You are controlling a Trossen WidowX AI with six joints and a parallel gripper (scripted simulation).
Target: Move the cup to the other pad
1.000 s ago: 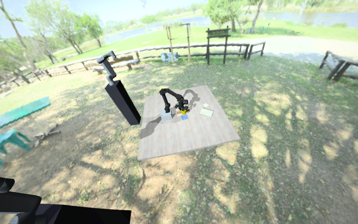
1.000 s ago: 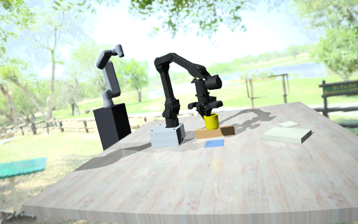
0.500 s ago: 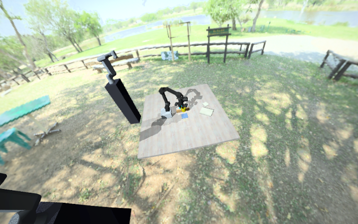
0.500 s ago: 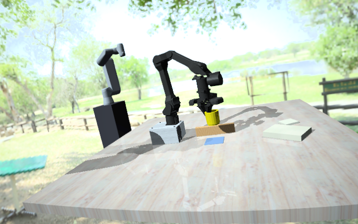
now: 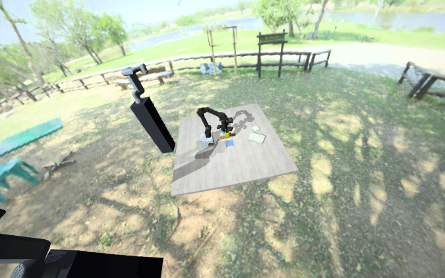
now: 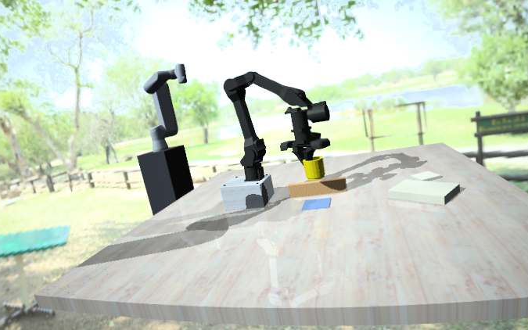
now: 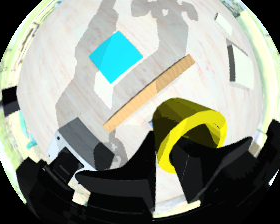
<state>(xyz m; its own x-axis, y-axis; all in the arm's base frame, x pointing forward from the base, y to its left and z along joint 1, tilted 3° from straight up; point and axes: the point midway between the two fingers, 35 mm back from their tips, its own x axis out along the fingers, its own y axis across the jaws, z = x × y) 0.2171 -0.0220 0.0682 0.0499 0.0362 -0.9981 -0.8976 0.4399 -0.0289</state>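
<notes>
Right now the cyan pad is 140 mm to the left of my gripper tip and 120 mm below it. Also, from my gripper tip: yellow cup (20 mm ahead, 10 mm to the right); low wooden bar (10 mm ahead, 40 mm to the left, 100 mm below); light blue pad (30 mm ahead, 70 mm to the right, 120 mm below).
</notes>
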